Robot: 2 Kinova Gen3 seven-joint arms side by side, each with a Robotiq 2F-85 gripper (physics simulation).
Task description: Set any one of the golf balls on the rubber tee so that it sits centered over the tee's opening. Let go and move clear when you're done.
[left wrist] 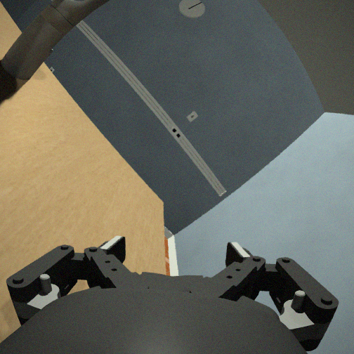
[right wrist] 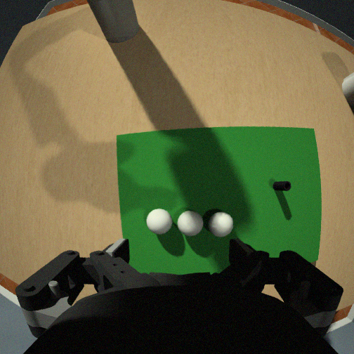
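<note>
Three white golf balls stand in a row on the green mat (right wrist: 280, 150) in the right wrist view: a left ball (right wrist: 159, 221), a middle ball (right wrist: 190, 223) and a right ball (right wrist: 220, 224). The black rubber tee (right wrist: 282, 186) stands on the mat to the right of the balls. My right gripper (right wrist: 179, 251) is open, with its fingers spread on either side of the row and nothing between them. My left gripper (left wrist: 175, 251) is open and empty, turned away from the mat. The balls and the tee do not show in the left wrist view.
The wooden table top (left wrist: 60, 165) (right wrist: 240, 75) lies around the mat and at the left in the left wrist view. A grey cylindrical post (right wrist: 115, 20) stands at the top of the right wrist view. A white rounded object (right wrist: 349, 86) shows at the right edge. A robot arm (left wrist: 37, 47) shows upper left.
</note>
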